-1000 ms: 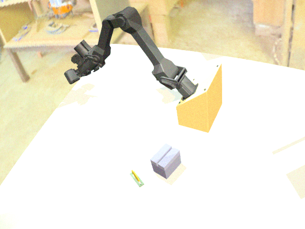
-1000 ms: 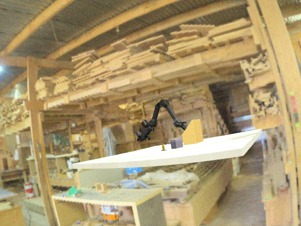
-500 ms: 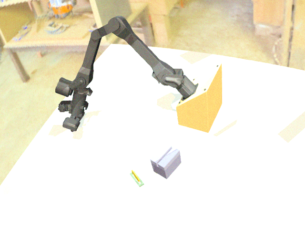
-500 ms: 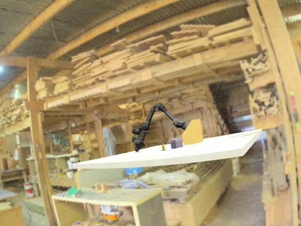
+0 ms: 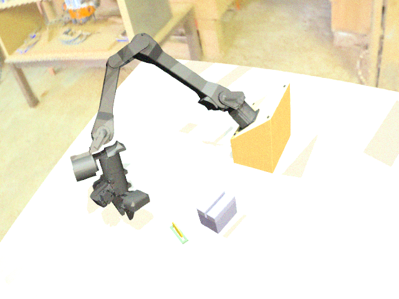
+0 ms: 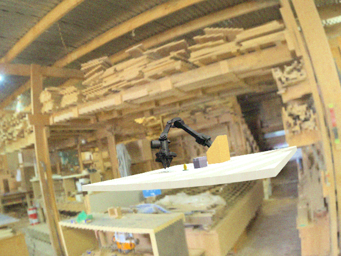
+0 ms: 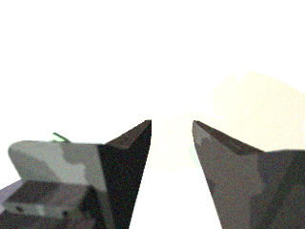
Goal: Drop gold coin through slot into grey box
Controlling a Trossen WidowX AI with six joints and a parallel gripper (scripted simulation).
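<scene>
The gold coin is 15 cm to the left of my gripper tip and 1 cm below it.
</scene>
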